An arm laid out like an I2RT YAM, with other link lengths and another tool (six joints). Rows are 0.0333 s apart.
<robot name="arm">
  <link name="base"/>
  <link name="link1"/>
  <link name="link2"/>
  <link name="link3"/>
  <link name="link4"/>
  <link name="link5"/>
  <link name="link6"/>
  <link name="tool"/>
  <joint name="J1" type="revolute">
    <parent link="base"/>
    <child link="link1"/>
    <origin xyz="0 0 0.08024" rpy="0 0 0"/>
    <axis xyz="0 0 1"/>
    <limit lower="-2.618" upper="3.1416"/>
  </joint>
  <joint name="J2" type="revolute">
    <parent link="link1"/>
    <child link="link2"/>
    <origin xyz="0.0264 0.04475 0.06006" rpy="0 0 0"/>
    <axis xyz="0 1 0"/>
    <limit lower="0" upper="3.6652"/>
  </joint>
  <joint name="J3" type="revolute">
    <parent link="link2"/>
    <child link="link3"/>
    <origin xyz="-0.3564 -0.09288 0" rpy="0 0 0"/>
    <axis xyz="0 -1 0"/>
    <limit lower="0" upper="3.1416"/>
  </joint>
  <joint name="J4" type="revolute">
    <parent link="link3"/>
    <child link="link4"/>
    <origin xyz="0.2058 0.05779 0.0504" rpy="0 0 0"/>
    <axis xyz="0 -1 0"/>
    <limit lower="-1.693" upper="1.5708"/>
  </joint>
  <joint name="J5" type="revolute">
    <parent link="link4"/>
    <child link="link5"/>
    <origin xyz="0.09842 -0.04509 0.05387" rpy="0 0 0"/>
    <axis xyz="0 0 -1"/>
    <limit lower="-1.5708" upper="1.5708"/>
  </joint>
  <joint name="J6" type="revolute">
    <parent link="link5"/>
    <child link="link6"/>
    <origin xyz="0.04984 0 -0.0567" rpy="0 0 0"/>
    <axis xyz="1 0 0"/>
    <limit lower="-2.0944" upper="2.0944"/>
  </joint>
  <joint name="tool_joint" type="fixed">
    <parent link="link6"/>
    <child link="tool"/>
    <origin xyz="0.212 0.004 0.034" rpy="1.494 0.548 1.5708"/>
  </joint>
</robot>
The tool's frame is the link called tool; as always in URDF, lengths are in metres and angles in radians.
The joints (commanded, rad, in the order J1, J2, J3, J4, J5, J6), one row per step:
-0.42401 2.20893 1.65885 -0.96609 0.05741 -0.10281
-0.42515 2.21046 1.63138 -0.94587 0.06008 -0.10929
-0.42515 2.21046 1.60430 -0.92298 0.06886 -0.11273
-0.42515 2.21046 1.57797 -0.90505 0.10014 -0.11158
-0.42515 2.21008 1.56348 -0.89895 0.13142 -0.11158
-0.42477 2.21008 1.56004 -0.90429 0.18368 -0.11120
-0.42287 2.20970 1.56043 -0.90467 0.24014 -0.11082
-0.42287 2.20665 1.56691 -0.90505 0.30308 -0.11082
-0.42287 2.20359 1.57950 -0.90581 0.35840 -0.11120
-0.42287 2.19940 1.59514 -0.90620 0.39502 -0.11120
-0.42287 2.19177 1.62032 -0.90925 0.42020 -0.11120
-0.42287 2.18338 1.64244 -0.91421 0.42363 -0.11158
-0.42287 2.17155 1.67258 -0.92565 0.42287 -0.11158
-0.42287 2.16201 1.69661 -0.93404 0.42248 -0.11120
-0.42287 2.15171 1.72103 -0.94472 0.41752 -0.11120
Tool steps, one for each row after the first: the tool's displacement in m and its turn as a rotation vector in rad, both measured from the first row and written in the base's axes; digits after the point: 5 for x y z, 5 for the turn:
-0.00477 0.00102 -0.00657 0.00105 0.00958 0.00519
-0.00887 0.00047 -0.01208 -0.00525 0.01730 0.00820
-0.01689 -0.00492 -0.01718 -0.03016 0.03784 0.00572
-0.02405 -0.01064 -0.01947 -0.05527 0.05812 0.00463
-0.03271 -0.02144 -0.01873 -0.09916 0.08773 0.00308
-0.03814 -0.03398 -0.01580 -0.15079 0.11058 0.00253
-0.04192 -0.04983 -0.00900 -0.21180 0.12827 -0.00087
-0.04266 -0.06465 -0.00037 -0.26814 0.13771 -0.00501
-0.04013 -0.07568 0.00861 -0.30926 0.13526 -0.01006
-0.03348 -0.08540 0.02084 -0.34403 0.11877 -0.01693
-0.02642 -0.08947 0.03072 -0.35730 0.09716 -0.02148
-0.01797 -0.09307 0.04387 -0.36873 0.06919 -0.02699
-0.01134 -0.09597 0.05477 -0.37833 0.04610 -0.03191
-0.00495 -0.09753 0.06572 -0.38333 0.02221 -0.03567

